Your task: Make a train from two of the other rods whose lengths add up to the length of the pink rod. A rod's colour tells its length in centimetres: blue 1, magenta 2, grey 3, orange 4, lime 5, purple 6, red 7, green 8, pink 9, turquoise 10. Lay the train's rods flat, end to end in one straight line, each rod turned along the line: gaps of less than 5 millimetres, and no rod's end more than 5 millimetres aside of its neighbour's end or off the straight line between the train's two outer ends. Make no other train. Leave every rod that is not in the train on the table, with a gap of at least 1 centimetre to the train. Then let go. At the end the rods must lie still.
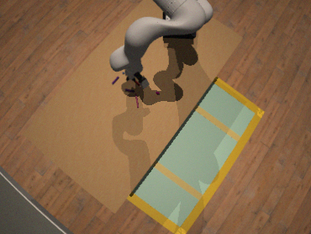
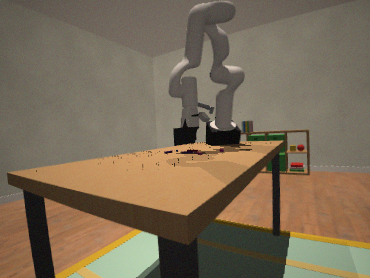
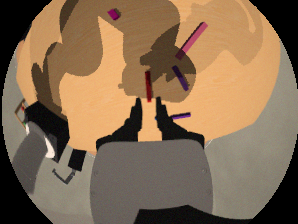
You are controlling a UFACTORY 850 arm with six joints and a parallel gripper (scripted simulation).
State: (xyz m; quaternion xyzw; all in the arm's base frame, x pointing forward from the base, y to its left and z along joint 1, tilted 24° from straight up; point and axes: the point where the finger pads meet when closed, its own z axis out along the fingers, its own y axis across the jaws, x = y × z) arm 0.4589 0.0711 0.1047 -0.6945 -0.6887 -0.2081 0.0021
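Right now the red rod is 7 cm below my hand. Round my hand: magenta rod: 5 cm behind, 15 cm to the left, 7 cm below; then tiny blue rod: 2 cm ahead, 10 cm to the right, 7 cm below; then pink rod: 8 cm ahead, 10 cm to the left, 7 cm below.
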